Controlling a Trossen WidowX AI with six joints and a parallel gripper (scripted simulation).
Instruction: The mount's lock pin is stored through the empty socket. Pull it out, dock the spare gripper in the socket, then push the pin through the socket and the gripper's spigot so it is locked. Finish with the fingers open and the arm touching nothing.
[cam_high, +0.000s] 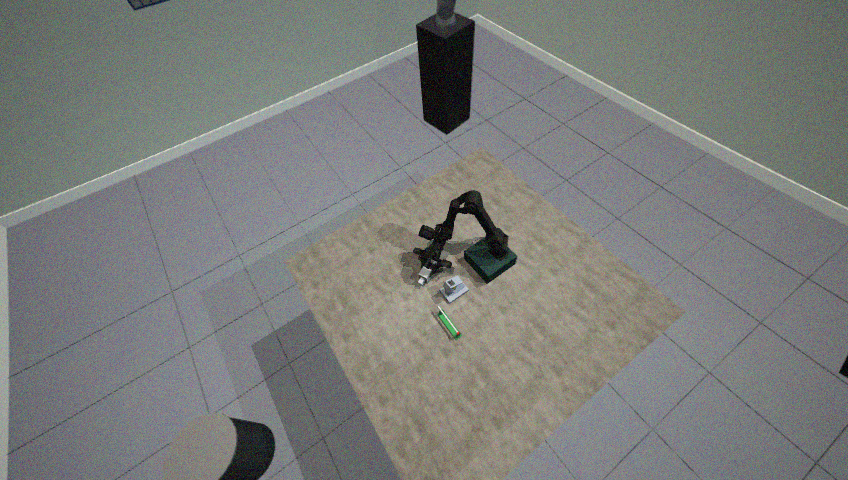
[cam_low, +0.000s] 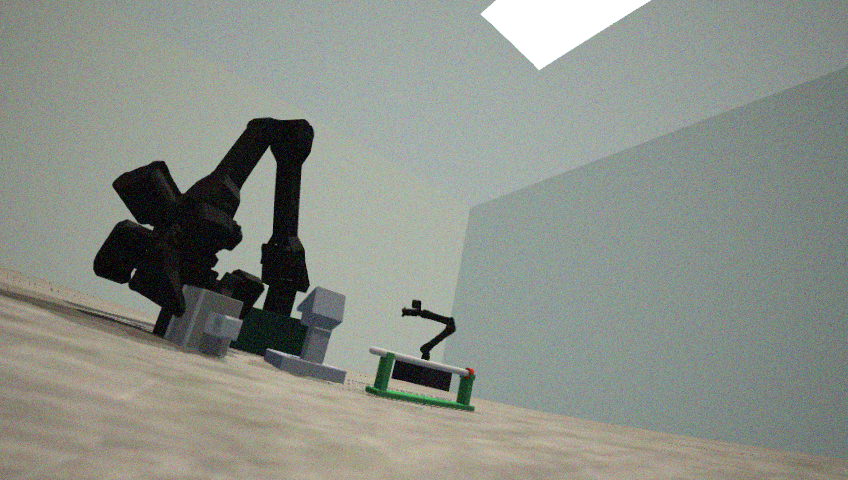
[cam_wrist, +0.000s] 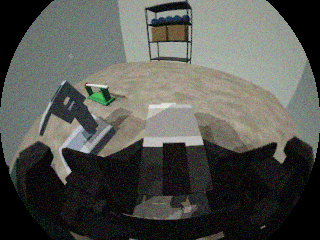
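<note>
Right now my gripper tip is 14 cm to the right of the socket, 3 cm past it and 2 cm below it. Round my gripper tip: spare gripper (right at my gripper tip); rack (24 cm to the left, 9 cm ahead).
</note>
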